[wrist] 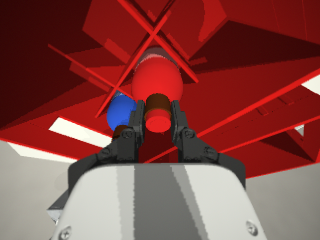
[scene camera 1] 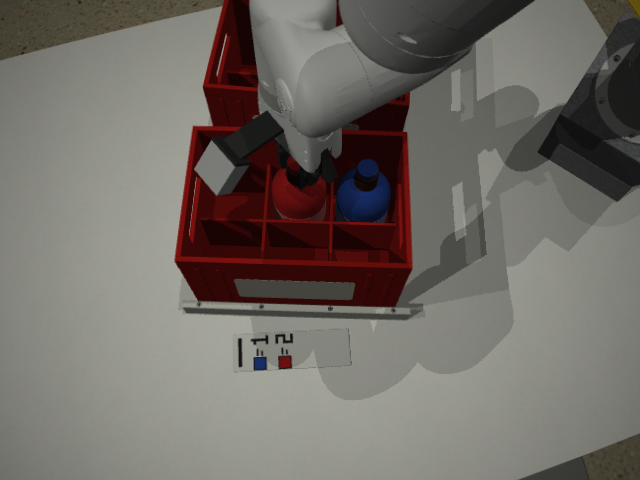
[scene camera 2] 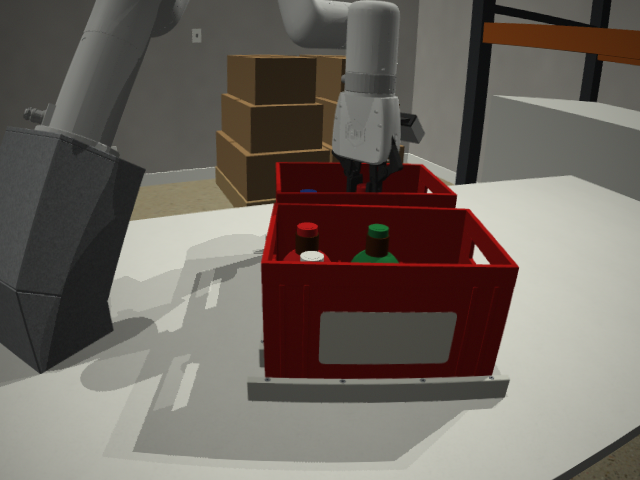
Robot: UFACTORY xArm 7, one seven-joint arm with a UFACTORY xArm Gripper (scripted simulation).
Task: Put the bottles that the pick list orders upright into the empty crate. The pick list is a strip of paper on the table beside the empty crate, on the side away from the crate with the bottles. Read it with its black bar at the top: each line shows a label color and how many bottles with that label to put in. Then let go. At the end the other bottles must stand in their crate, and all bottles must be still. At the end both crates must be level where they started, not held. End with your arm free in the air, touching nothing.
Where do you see a blue bottle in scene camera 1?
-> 361,196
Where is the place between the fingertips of my gripper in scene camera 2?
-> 362,202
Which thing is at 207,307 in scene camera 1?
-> A grey rail.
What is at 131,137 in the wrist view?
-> My gripper.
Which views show my gripper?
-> The wrist view, scene camera 1 and scene camera 2: all of them.
